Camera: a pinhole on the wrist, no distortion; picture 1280 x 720 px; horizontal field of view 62.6 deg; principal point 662.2 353.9 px. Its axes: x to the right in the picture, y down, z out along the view. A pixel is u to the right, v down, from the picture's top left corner.
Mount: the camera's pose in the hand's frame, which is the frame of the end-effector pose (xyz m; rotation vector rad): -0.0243 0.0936 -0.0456 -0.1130 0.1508 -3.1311
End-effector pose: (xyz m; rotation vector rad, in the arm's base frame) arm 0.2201 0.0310 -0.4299 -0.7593 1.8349 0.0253
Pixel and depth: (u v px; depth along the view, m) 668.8 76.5 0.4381
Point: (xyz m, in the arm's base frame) 0.4707 0.3080 -0.6507
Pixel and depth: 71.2 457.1 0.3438
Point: 0.4009 0.0624 -0.7164
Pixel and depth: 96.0 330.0 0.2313
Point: 0.3049 0.1007 -0.6259
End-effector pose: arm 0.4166 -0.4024 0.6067 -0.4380 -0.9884 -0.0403
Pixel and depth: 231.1 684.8 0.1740
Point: 0.3617 -0.3278 0.7022
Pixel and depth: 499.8 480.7 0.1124
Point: 0.3825 -0.3150 0.6139
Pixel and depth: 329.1 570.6 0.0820
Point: 0.4108 -0.3259 0.6046
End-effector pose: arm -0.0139 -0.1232 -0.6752 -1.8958 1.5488 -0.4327
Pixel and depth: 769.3 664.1 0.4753
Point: 0.3022 0.0347 -0.9167
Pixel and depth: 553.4 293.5 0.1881
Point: 0.0108 -0.1018 -0.8374
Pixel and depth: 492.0 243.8 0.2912
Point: 0.0753 -0.1086 -0.9244
